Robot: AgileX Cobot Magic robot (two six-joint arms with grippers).
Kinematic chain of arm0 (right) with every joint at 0, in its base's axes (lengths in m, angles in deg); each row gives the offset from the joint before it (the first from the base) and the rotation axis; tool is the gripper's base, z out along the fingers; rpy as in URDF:
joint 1: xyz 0 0 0.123 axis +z
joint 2: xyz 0 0 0 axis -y
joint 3: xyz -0.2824 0 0.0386 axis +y
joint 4: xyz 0.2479 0 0.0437 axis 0.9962 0 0.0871
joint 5: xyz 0 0 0 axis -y
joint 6: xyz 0.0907 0 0.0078 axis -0.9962 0 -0.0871
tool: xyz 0 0 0 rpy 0 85 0
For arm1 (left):
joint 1: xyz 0 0 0.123 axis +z
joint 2: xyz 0 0 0 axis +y
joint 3: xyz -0.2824 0 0.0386 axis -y
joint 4: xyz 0.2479 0 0.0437 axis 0.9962 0 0.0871
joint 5: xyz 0 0 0 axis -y
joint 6: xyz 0.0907 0 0.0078 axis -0.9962 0 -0.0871
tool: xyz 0 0 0 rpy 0 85 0
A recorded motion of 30 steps. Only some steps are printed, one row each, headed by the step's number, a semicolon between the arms.
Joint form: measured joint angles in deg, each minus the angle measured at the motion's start. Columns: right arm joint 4, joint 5, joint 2, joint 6, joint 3, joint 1; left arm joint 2, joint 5, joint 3, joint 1, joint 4, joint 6.
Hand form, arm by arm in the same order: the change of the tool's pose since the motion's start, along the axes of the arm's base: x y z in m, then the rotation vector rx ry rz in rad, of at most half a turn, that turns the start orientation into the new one. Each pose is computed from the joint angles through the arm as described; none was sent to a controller.
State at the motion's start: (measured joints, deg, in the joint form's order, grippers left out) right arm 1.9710 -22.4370 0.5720 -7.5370 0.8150 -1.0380; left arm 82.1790 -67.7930 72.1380 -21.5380 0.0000 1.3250
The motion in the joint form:
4: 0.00 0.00 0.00 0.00 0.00 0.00; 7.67 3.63 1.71 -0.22 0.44 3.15
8: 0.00 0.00 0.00 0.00 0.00 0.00; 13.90 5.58 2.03 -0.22 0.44 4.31
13: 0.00 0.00 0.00 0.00 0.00 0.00; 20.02 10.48 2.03 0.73 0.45 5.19
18: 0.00 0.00 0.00 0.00 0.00 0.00; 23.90 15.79 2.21 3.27 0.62 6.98
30: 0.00 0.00 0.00 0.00 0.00 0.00; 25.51 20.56 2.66 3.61 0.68 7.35
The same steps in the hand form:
4: 0.0000 0.0000 0.0000 0.0000 0.0000 0.0000; 0.0306 -0.0127 -0.0297 0.0079 0.0404 0.0477
8: 0.0000 0.0000 0.0000 0.0000 0.0000 0.0000; 0.0494 -0.0202 -0.0625 0.0304 0.1057 0.0674
13: 0.0000 0.0000 0.0000 0.0000 0.0000 0.0000; 0.0703 -0.0223 -0.0976 0.0345 0.1268 0.0983
18: 0.0000 0.0000 0.0000 0.0000 0.0000 0.0000; 0.0897 -0.0121 -0.1197 0.0160 0.1031 0.1708
30: 0.0000 0.0000 0.0000 0.0000 0.0000 0.0000; 0.1008 -0.0134 -0.1264 -0.0101 0.0455 0.1810

